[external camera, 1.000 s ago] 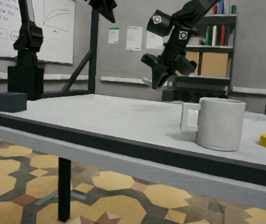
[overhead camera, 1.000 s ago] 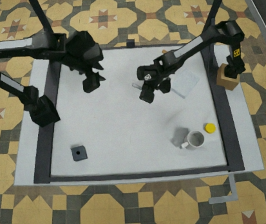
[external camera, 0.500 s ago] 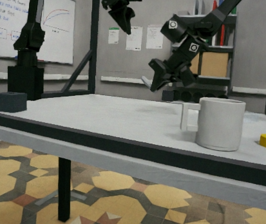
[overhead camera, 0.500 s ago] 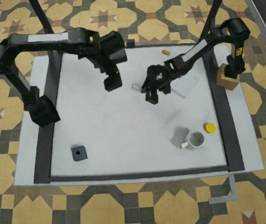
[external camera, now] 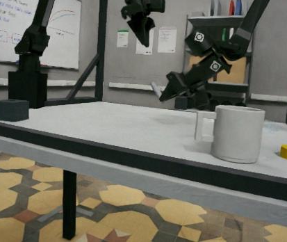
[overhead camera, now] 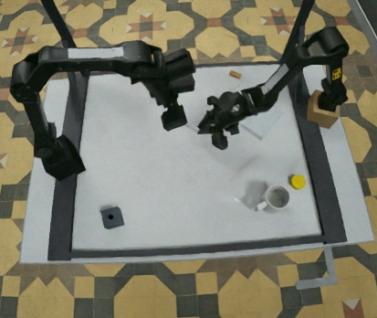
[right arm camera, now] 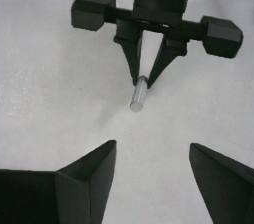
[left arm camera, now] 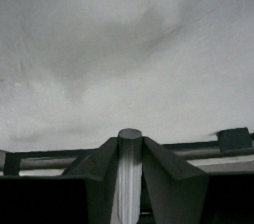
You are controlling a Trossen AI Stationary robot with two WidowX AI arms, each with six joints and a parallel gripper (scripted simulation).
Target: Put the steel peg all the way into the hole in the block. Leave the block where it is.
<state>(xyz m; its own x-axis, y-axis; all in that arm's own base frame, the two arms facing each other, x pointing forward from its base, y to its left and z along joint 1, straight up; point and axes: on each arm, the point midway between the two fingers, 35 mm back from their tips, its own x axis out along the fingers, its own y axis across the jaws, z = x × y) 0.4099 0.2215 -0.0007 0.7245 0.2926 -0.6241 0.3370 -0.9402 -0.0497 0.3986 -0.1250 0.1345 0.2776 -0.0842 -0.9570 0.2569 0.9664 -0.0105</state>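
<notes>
Right now the steel peg is 4 cm to the right of my left hand and 1 cm behind it. Also, from my left hand: yellow disc: 28 cm to the left, 24 cm ahead, 8 cm below; white mug: 29 cm ahead, 16 cm to the left, 5 cm below; plate: 23 cm to the left, 8 cm below, 3 cm behind.
My right gripper is now 170 mm above the steel peg and 60 mm to the right of it. Round my right hand: dark block: 270 mm to the right, 230 mm ahead, 220 mm below; white mug: 290 mm ahead, 260 mm to the left, 220 mm below; plate: 330 mm to the left, 250 mm below, 30 mm behind.
</notes>
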